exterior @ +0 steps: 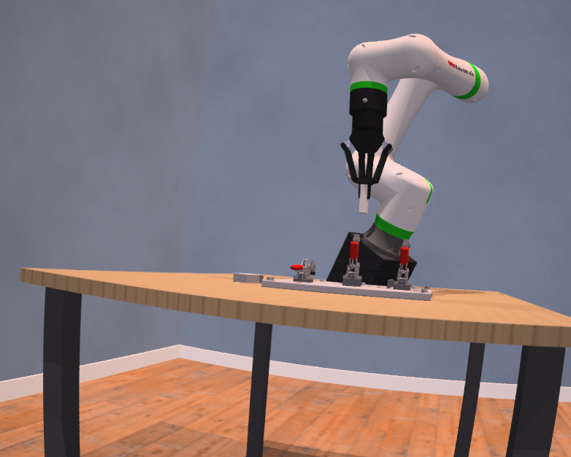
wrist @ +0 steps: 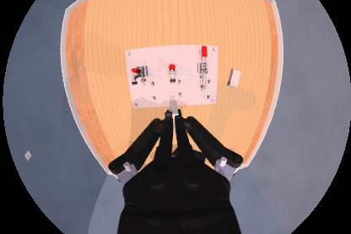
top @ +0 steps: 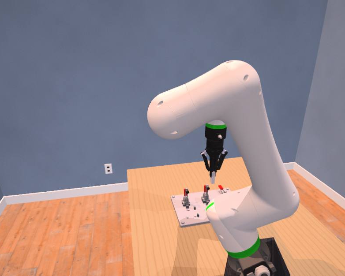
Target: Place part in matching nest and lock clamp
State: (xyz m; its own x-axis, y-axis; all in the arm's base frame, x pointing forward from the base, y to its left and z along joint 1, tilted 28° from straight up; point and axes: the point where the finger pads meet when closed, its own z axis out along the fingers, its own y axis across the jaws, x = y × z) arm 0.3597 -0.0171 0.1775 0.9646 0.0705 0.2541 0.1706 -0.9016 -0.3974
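The pale grey part is 250 mm to the right of my hand, 200 mm below it and 80 mm ahead of it. Round my hand: grey fixture plate (210 mm below, 40 mm ahead, 10 mm to the left).
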